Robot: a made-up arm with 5 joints.
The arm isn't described. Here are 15 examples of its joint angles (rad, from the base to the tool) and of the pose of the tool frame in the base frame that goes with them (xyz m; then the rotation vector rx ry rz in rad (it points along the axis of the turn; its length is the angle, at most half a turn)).
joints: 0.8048 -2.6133 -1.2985 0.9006 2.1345
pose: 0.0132 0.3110 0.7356 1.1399 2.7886 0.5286
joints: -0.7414 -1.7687 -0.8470 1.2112 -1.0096
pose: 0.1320 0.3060 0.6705 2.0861 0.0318 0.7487
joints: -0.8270 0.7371 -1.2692 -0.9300 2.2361
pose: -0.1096 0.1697 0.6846 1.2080 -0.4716 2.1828
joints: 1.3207 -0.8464 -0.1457 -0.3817 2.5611
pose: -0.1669 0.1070 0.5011 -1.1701 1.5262 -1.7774
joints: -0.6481 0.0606 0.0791 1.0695 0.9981
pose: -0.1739 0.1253 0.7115 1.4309 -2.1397 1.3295
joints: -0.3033 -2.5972 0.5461 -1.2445 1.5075
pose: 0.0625 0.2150 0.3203 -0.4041 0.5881 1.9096
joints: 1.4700 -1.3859 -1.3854 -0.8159 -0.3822
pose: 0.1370 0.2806 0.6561 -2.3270 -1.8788 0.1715
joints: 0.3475 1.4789 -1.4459 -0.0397 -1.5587
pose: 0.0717 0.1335 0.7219 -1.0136 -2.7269 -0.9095
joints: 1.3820 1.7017 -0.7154 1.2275 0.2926
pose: 0.3243 0.0295 0.5828 -2.6447 0.5733 0.2937
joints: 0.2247 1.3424 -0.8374 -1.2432 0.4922
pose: 0.0866 0.0338 0.3777 -0.4785 1.1641 -0.0414
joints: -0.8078 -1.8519 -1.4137 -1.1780 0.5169
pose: 0.1905 0.0570 0.4520 -2.3928 0.7174 1.7283
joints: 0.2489 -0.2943 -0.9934 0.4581 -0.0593
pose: -0.0773 0.2245 0.6622 1.0313 2.7113 0.3111
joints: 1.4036 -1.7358 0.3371 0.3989 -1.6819
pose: -0.0267 0.2770 0.7588 2.4212 1.0524 1.2662
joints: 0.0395 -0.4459 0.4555 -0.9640 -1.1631
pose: -0.0132 0.1857 0.3366 -0.0774 0.6711 0.5857
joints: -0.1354 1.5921 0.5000 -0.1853 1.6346
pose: 0.3107 -0.0946 0.5228 -1.2743 -0.2881 -0.3126
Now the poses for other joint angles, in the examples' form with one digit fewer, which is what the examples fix.
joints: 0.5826 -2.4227 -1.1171 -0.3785 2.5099
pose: 0.166 0.316 0.724 -0.260 -1.968 0.235
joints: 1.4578 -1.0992 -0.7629 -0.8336 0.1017
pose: -0.017 0.341 0.588 1.452 2.137 -0.062
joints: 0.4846 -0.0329 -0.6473 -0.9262 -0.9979
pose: -0.025 0.262 0.494 0.979 1.052 0.773
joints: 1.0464 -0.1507 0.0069 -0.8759 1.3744
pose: 0.019 0.138 0.284 0.161 1.112 -0.939
